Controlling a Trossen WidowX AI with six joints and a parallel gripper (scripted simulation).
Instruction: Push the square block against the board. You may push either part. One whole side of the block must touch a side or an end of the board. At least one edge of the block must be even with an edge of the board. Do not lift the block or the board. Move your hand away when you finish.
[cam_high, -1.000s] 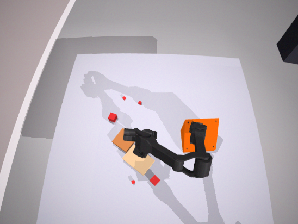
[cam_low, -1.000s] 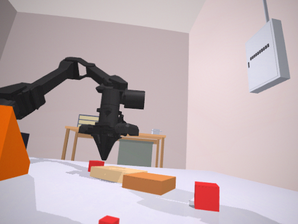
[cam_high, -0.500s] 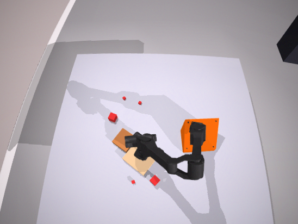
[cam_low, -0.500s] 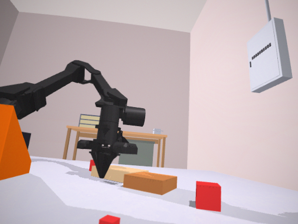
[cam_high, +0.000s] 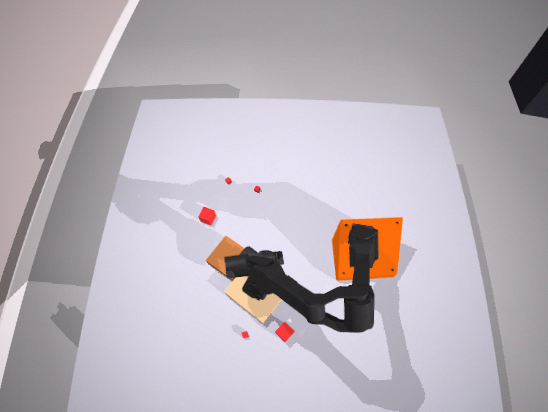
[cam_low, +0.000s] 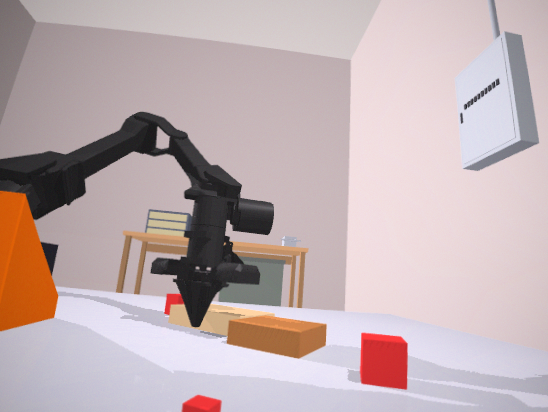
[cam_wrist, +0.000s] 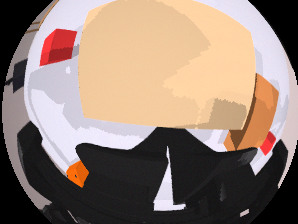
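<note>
The board is 30 mm ahead of my gripper tip, 50 mm to the left of it and 10 mm above it. Also, from my gripper tip: square block: 130 mm ahead, 50 mm to the right, 10 mm above.
</note>
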